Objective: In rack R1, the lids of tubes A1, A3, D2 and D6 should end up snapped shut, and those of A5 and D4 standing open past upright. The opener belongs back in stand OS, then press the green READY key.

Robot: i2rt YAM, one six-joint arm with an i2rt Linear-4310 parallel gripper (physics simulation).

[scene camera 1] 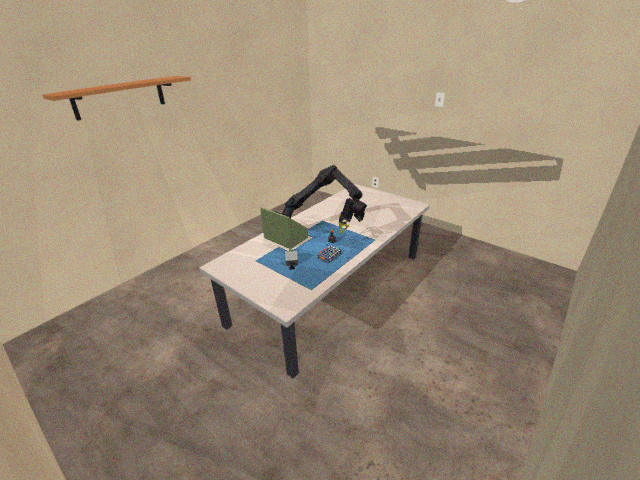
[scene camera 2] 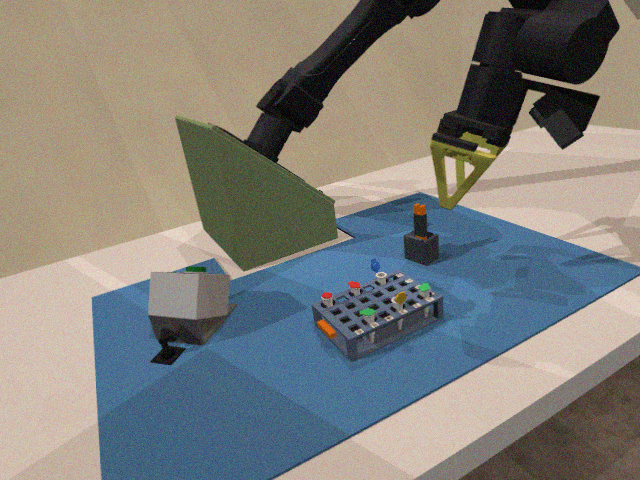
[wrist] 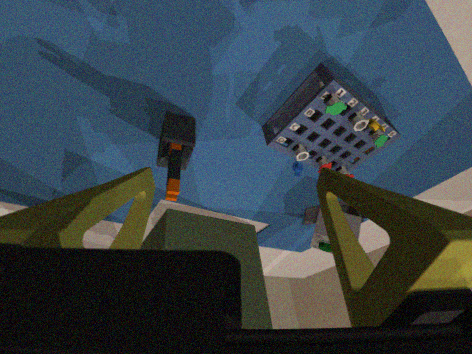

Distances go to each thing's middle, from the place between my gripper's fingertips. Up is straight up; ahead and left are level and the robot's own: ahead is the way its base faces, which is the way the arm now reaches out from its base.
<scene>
Right now the lid opener [wrist: 174,166] is 80 mm behind my hand, 20 mm to the left of it and 70 mm below it. Also, from my hand: grey box with green button [scene camera 2: 188,307] (170 mm behind, 310 mm to the right, 70 mm below); dark holder block [wrist: 179,129] (80 mm behind, 20 mm to the left, 100 mm below).
</scene>
